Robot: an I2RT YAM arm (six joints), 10 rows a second.
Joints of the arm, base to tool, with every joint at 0 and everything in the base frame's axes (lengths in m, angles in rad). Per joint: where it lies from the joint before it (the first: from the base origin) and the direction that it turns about. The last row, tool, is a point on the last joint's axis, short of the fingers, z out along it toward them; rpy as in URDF.
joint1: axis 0 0 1 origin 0 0 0.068
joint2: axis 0 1 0 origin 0.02 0.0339 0.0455
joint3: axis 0 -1 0 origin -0.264 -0.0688 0
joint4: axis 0 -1 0 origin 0.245 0.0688 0.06
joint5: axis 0 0 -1 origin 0.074 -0.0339 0.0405
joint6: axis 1 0 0 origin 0.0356 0 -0.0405
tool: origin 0 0 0 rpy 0 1.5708 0
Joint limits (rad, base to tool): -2.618..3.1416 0..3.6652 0..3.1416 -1.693..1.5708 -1.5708..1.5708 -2.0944..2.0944
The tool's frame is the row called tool.
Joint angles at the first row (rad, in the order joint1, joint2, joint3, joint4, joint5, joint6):
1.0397 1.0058 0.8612 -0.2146 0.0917 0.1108
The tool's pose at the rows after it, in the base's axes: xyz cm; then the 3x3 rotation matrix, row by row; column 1 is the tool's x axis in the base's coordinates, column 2 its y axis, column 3 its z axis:
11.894 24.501 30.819; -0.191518 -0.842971 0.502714; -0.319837 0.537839 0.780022; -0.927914 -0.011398 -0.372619
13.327 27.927 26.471; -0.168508 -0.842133 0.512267; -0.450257 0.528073 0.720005; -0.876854 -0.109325 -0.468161
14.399 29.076 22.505; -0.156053 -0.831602 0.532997; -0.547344 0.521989 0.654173; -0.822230 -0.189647 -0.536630
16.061 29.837 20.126; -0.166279 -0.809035 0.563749; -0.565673 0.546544 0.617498; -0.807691 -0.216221 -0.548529
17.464 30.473 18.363; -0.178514 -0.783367 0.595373; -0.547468 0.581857 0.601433; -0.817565 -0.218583 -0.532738
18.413 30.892 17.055; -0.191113 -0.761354 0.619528; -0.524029 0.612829 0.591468; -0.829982 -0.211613 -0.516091
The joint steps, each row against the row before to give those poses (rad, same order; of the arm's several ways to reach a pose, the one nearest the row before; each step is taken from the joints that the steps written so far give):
0.0957 0.1720 0.0442 0.1019 0.0355 -0.0717
0.0096 0.1923 0.0020 0.0805 0.0428 -0.0721
-0.0114 0.1190 -0.0313 0.0648 0.0373 -0.0595
-0.0332 0.0984 -0.0023 0.0836 0.0172 -0.0187
-0.0260 0.0820 0.0000 0.0991 0.0149 0.0042
-0.0164 0.0607 0.0000 0.0790 0.0129 0.0133

